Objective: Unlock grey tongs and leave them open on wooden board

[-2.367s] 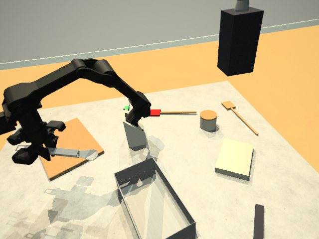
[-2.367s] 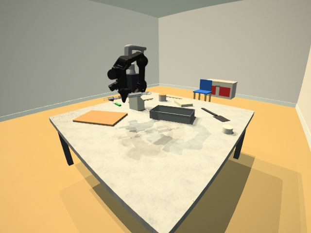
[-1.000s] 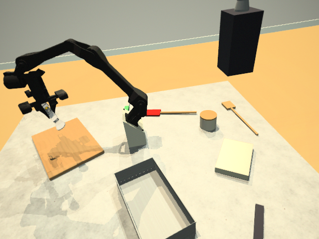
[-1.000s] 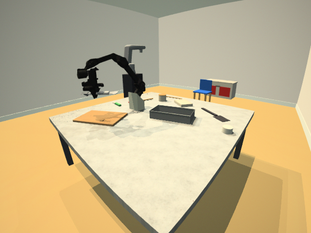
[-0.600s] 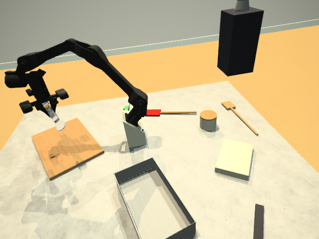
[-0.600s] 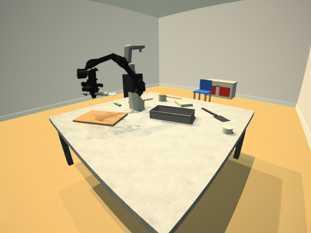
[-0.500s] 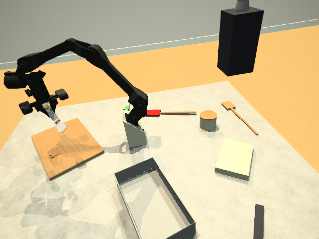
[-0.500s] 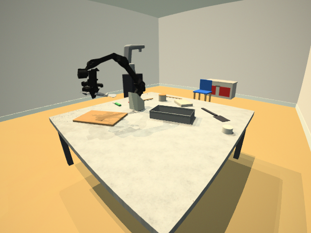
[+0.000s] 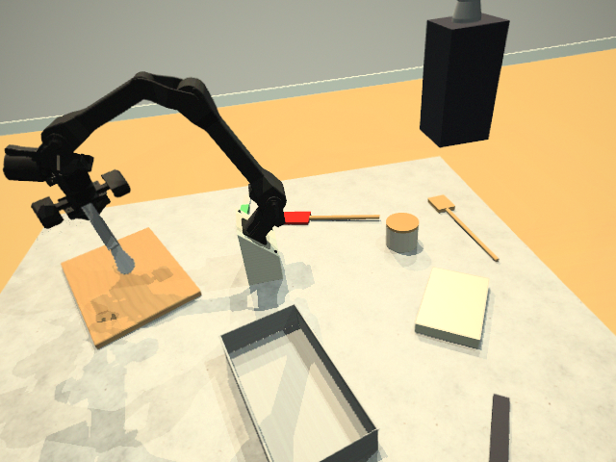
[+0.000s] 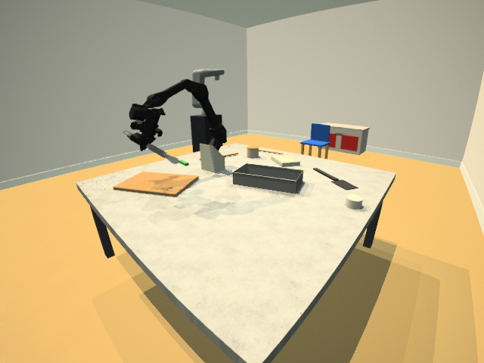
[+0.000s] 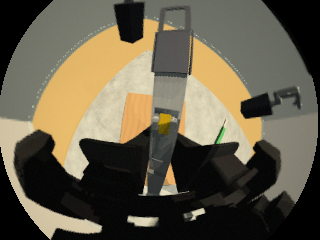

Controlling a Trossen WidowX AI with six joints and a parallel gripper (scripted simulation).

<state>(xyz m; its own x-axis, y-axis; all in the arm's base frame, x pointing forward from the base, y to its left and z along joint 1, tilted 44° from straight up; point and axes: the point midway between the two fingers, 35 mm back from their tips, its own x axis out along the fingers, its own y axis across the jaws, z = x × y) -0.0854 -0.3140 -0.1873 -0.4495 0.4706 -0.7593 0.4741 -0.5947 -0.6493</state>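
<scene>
Now: gripper tip 5 cm below the yellow lock piece. Round my gripper tip: green item (20 cm behind, 34 cm to the left, 17 cm below); red-handled tool (8 cm behind, 55 cm to the left, 17 cm below); wooden board (4 cm ahead, 3 cm to the left, 17 cm below).
</scene>
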